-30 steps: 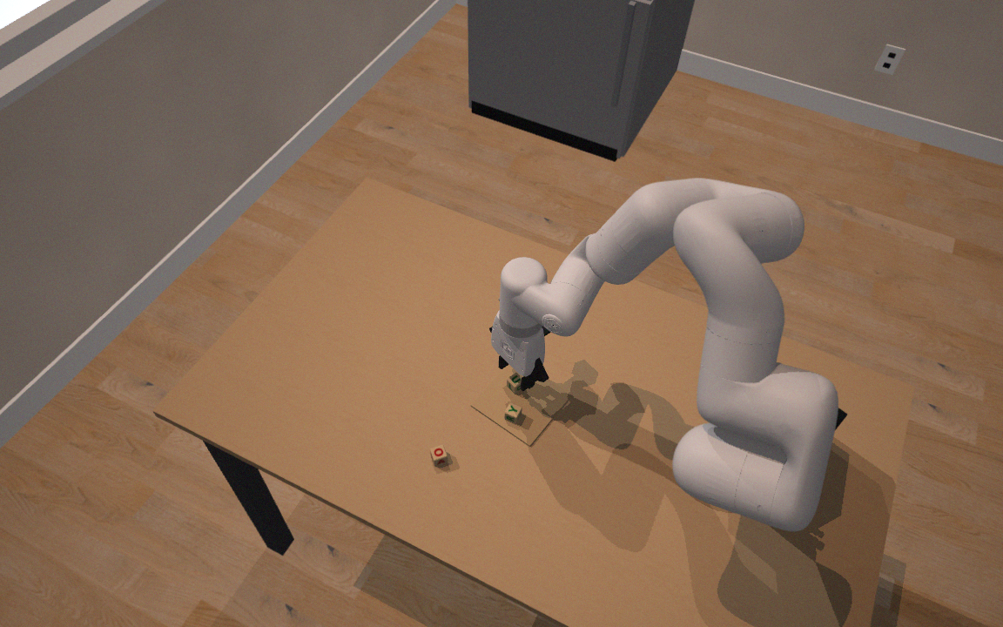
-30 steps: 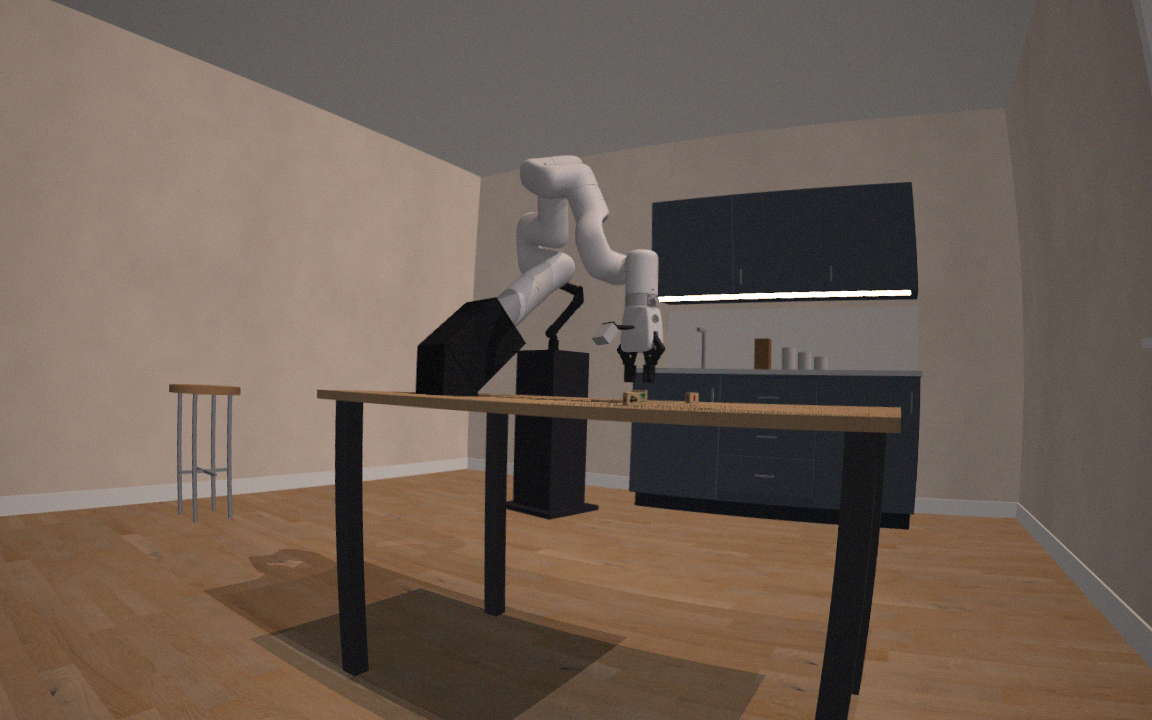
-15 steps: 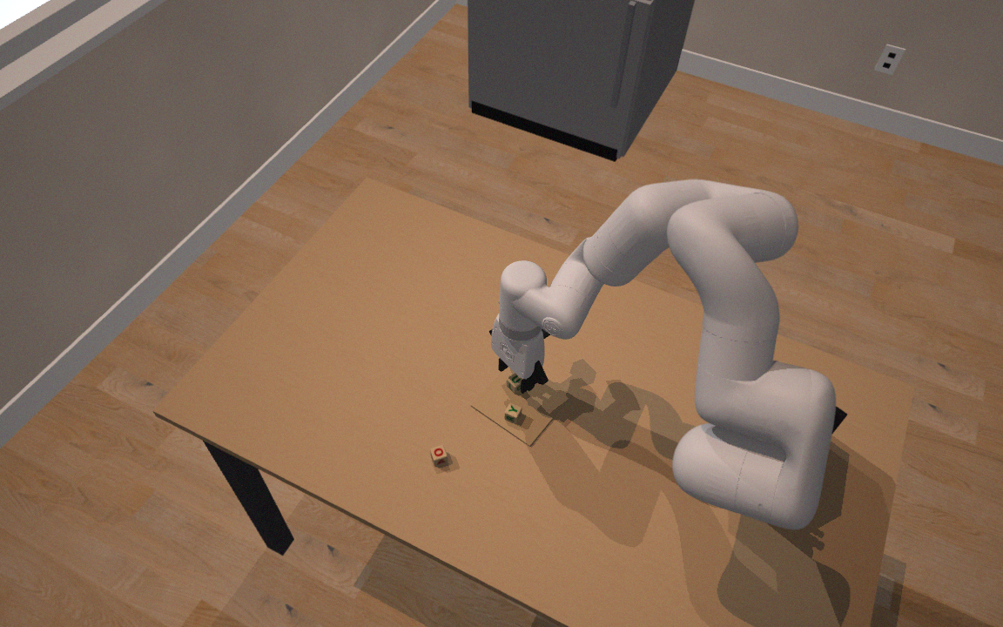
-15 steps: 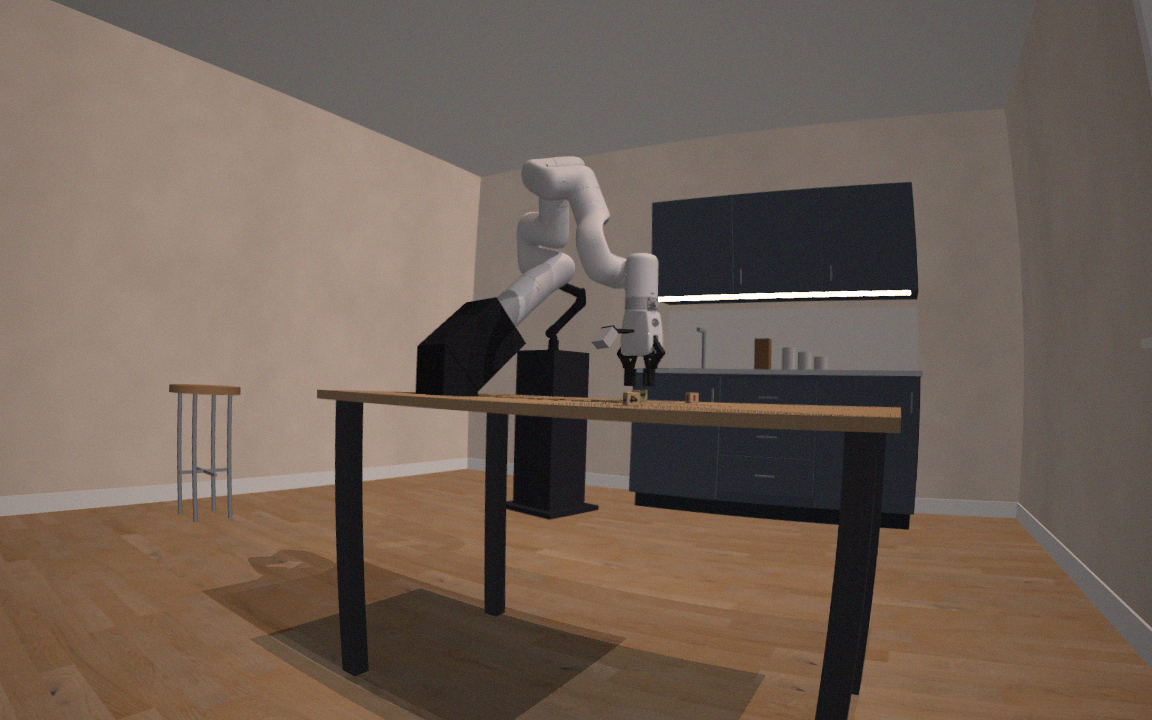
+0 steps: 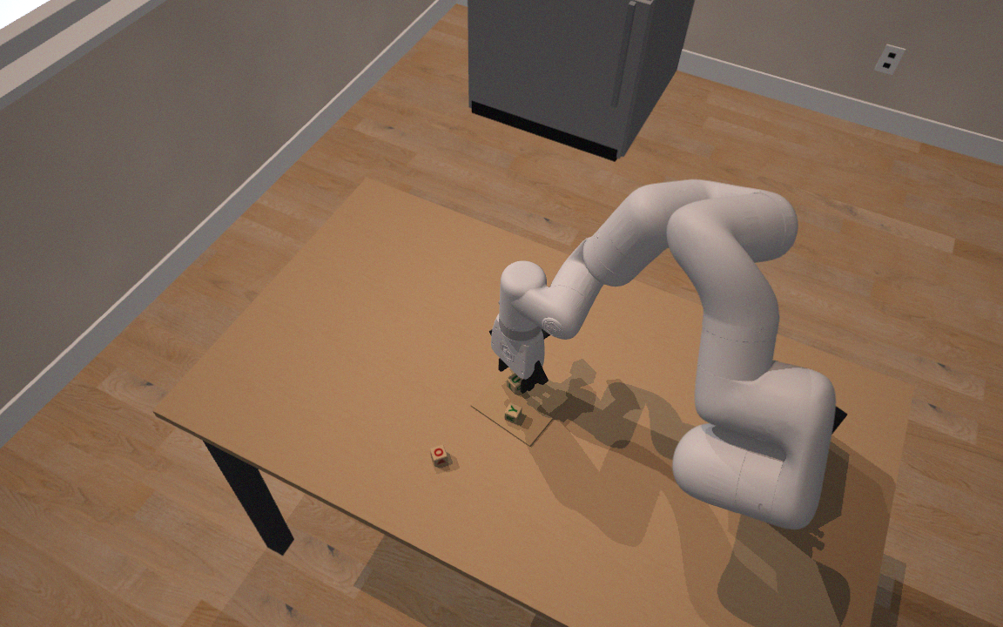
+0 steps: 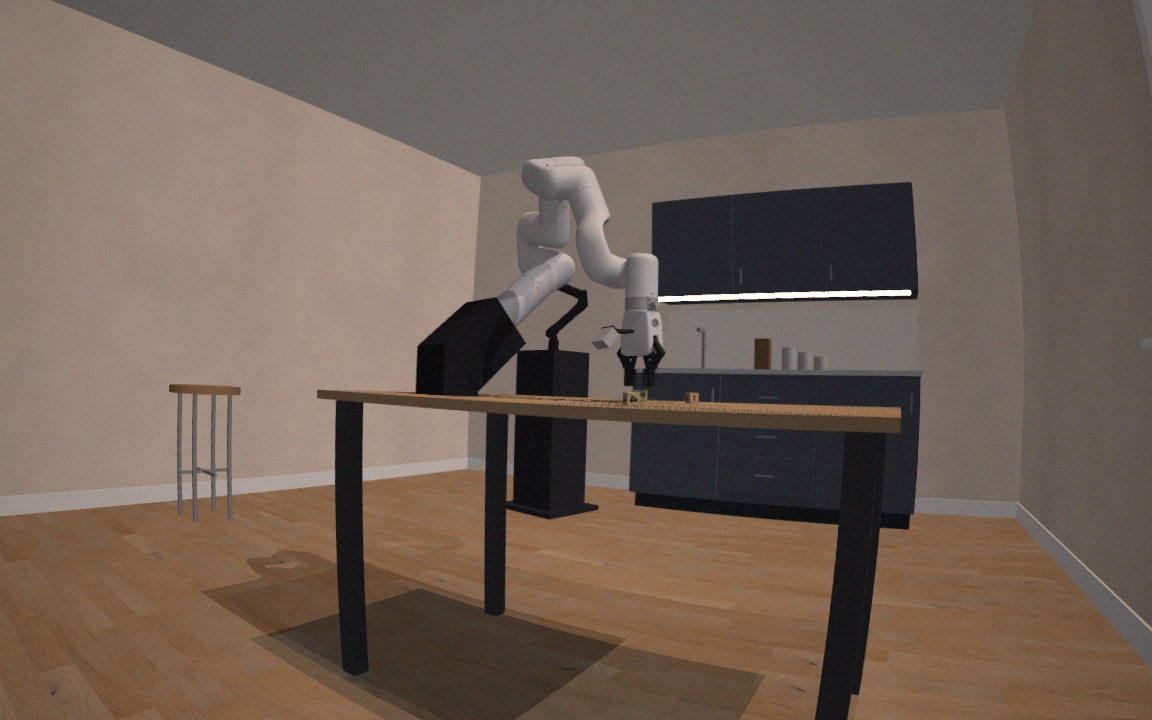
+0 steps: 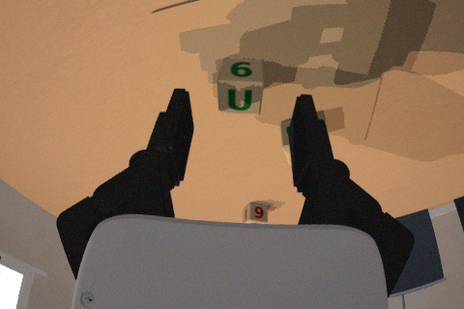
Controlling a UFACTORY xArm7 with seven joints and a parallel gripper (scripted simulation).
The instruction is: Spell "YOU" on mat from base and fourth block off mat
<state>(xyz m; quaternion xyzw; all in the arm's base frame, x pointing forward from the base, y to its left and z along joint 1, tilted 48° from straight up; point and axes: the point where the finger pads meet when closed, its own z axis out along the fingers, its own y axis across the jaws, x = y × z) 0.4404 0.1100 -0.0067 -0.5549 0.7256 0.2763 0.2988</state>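
The U block is 40 mm below my hand. The rest, counted from my hand: Y block 40 mm behind, 60 mm to the left, 40 mm below; mat 30 mm behind, 20 mm to the left, 50 mm below; O block 20 mm ahead, 210 mm to the left, 40 mm below.
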